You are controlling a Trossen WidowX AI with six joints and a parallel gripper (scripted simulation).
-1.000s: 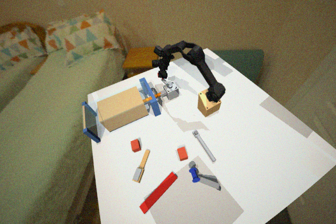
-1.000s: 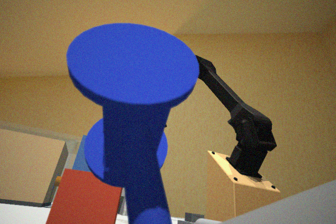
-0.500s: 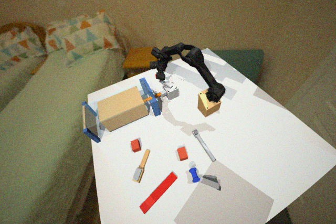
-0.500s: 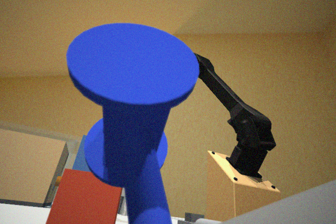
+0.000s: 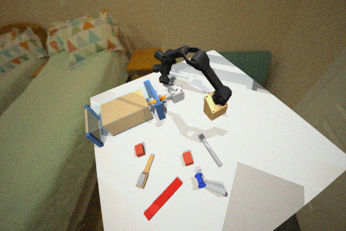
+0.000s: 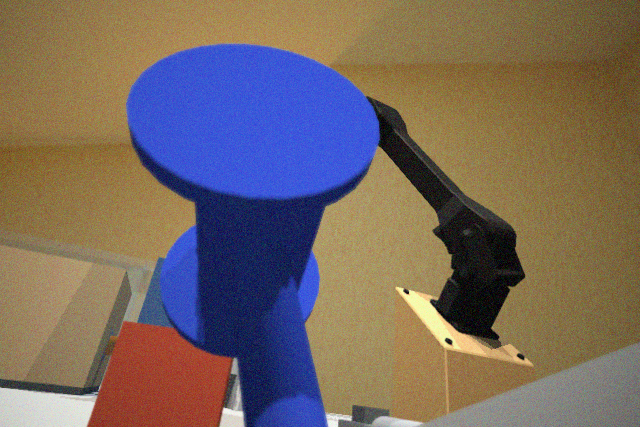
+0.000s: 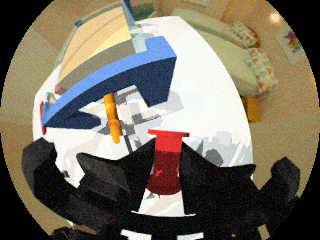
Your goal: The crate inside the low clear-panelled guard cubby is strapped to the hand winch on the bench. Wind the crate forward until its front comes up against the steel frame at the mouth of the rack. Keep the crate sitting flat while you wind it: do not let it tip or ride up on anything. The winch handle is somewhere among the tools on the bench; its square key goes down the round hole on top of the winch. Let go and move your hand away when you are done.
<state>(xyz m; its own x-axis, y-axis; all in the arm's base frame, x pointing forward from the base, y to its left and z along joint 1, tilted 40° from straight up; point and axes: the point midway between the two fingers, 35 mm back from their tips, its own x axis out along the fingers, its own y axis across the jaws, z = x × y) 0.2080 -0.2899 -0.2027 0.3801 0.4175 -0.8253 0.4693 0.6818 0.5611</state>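
Now: gripper tip 4 cm to the right of the grey crank arm, 3 cm past it and 3 cm above it. Round my gripper tip: winch drum: 10 cm to the left, 10 cm below, 6 cm behind; mouth frame: 10 cm ahead, 8 cm to the left, 3 cm below; red grip: 1 cm to the left, 1 cm behind.
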